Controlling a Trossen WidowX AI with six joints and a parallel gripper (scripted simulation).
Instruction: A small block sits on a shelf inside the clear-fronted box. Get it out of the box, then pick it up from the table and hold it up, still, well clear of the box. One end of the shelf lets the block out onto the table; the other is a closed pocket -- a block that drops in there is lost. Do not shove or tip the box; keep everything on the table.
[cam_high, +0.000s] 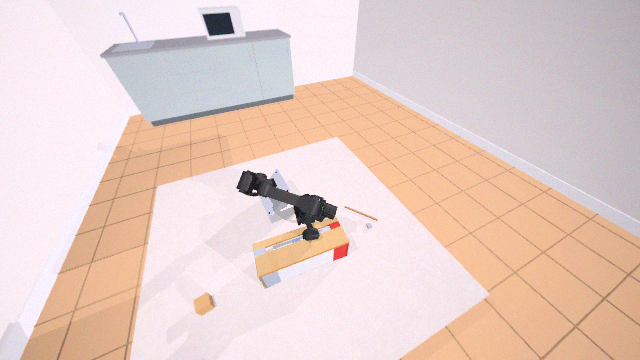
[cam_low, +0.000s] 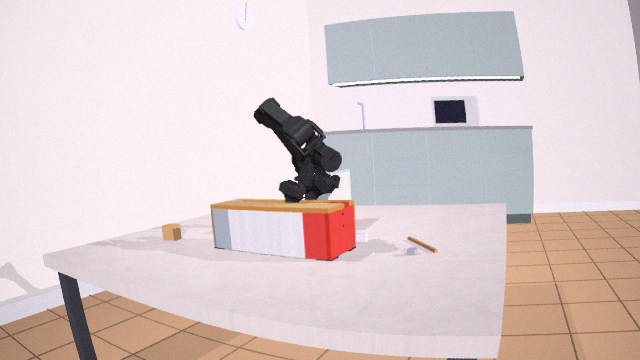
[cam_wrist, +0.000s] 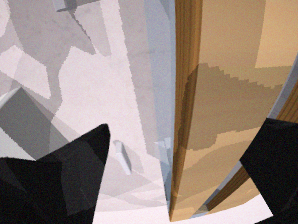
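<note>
Now: the blue block 4 cm to the right of my gripper tip and 4 cm ahead of it. Round my gripper tip: box 3 cm ahead, 2 cm to the right, 2 cm below; thin wooden stick 35 cm to the left, 8 cm below, 1 cm behind; grey piece 34 cm to the left, 8 cm below, 7 cm ahead.
</note>
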